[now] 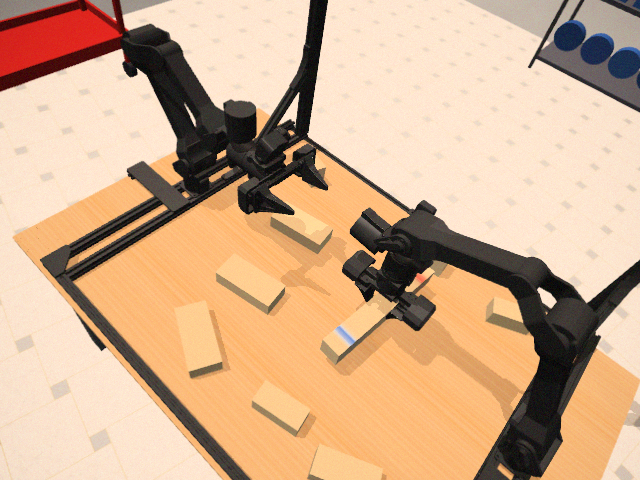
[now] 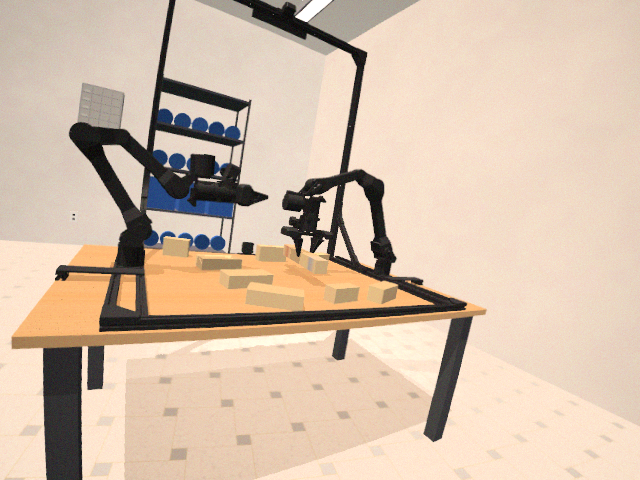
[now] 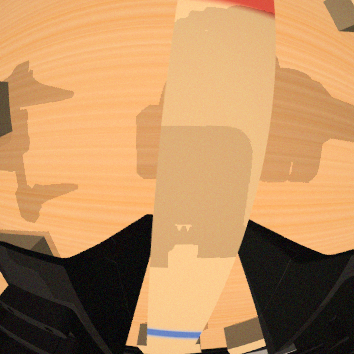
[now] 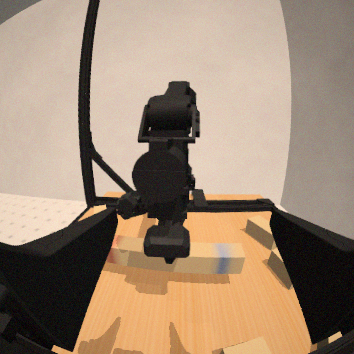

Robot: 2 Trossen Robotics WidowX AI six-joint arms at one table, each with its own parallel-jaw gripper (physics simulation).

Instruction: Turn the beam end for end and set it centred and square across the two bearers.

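Seen in the pictures: left gripper, fingertip midpoint: (image 1: 377,309) (image 2: 304,257) (image 3: 194,222); right gripper, fingertip midpoint: (image 1: 311,200) (image 2: 262,196) (image 4: 196,217); left arm's base at its link origin: (image 1: 515,456) (image 2: 381,274); right arm's base at its link origin: (image 1: 196,185) (image 2: 129,265).
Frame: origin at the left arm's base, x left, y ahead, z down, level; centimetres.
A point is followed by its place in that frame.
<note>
The beam (image 1: 356,329) @(y 36.5, x 5.2, z -6.9 cm) (image 2: 314,263) @(y 39.7, x 10.4, z -5.6 cm) (image 3: 218,88) @(y 36.1, x -9.3, z -6.8 cm) (image 4: 205,258) @(y 39.2, x 4.1, z -6.4 cm) is a long pale wooden bar with a blue stripe near one end and a red stripe near the other. My left gripper (image 1: 390,297) (image 2: 307,249) @(y 36.5, x -2.5, z -5.0 cm) (image 3: 194,222) @(y 36.5, x -2.5, z -5.0 cm) (image 4: 169,254) @(y 36.5, x -2.5, z -5.0 cm) is shut on its middle and holds it a little above the table, casting a shadow below. Its blue end points to the table's front. Two flat blocks (image 1: 301,229) @(y 63.0, x -8.2, z -1.9 cm) (image 1: 250,282) @(y 60.4, x 10.5, z -1.9 cm) lie side by side left of it. My right gripper (image 1: 294,188) (image 2: 258,196) @(y 56.0, x 0.0, z -23.9 cm) is open and empty, hanging above the farther block.
More wooden blocks lie about: front left (image 1: 197,337) @(y 58.3, x 26.3, z -1.9 cm), front (image 1: 280,407) @(y 37.3, x 24.8, z -2.5 cm), front edge (image 1: 347,464) @(y 22.5, x 23.7, z -2.8 cm), far right (image 1: 506,314) @(y 15.7, x -24.3, z -2.5 cm). A black gantry post (image 1: 313,67) @(y 87.7, x -36.0, z -21.6 cm) stands at the table's back corner and black rails (image 1: 128,219) @(y 93.2, x 18.3, z 0.3 cm) run along the left. A red cart (image 1: 99,33) stands beyond.
</note>
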